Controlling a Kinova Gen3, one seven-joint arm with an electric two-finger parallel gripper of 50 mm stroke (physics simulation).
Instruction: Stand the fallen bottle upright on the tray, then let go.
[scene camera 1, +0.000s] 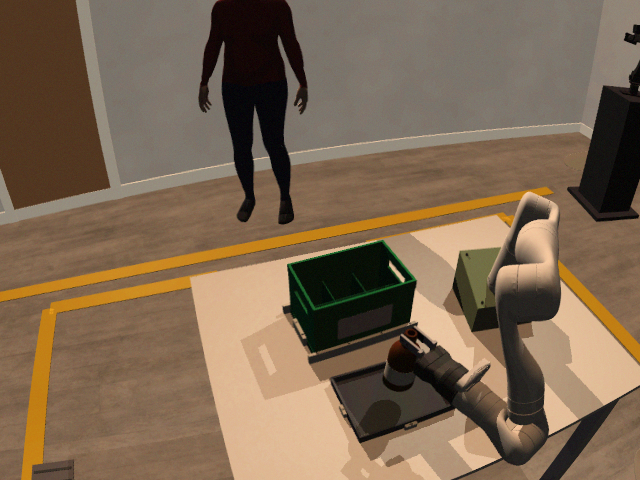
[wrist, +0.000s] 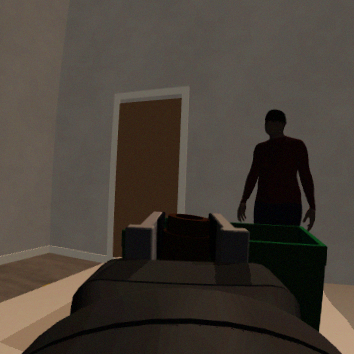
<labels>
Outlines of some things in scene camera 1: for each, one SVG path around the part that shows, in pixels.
My gripper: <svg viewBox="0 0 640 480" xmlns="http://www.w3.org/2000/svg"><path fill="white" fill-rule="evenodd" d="M413 326L412 329L417 331L417 339L430 348L430 351L423 355L424 351L416 346L412 340L403 333L400 335L399 342L417 356L413 373L422 381L430 383L450 403L452 396L456 392L456 383L469 370L461 363L453 360L449 352L442 346L437 346L438 342L436 340L433 341L417 326Z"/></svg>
A brown bottle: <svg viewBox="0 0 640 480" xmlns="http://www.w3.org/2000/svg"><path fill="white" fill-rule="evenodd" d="M398 340L389 350L382 380L388 389L403 392L410 389L414 383L416 375L413 373L417 356ZM407 329L404 335L421 349L416 342L417 331Z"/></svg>
</labels>
